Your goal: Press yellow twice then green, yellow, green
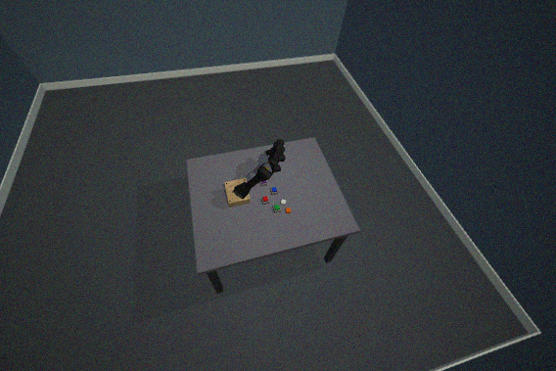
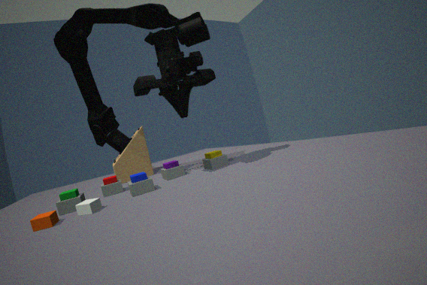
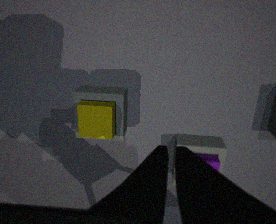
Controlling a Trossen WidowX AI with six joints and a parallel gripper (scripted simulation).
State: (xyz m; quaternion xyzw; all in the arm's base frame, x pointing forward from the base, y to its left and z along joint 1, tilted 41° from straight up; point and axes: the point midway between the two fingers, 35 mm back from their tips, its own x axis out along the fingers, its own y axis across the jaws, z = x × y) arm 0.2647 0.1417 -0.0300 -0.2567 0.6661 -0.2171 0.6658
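My gripper tip is 30 mm past the green button, 280 mm to the left of it and 100 mm above it. The rest, counted from my gripper tip: yellow button 30 mm behind, 60 mm to the left, 100 mm below; then blue button 10 mm behind, 130 mm to the right, 100 mm below; then purple button 80 mm behind, 40 mm to the right, 100 mm below.
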